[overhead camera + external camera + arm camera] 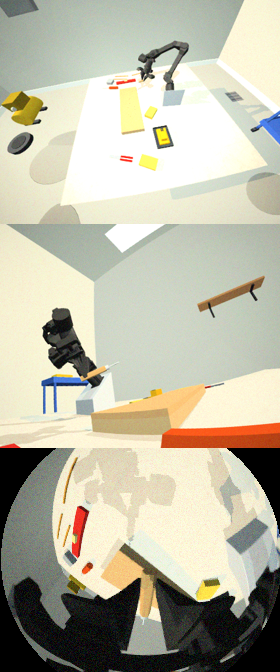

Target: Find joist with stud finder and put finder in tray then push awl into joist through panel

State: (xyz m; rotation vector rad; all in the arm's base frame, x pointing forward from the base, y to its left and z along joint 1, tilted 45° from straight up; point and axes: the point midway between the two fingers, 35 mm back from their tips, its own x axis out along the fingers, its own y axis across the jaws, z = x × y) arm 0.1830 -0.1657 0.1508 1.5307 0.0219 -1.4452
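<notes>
Now: gripper tip 40 mm short of the awl, 30 mm to the right of it and 20 mm below it. Also, from my gripper tip: yellow stud finder: 40 mm behind, 530 mm to the left, 80 mm below; red level: 170 mm ahead, 220 mm to the right, 120 mm below; grey block: 360 mm ahead, 260 mm to the right, 110 mm below.
</notes>
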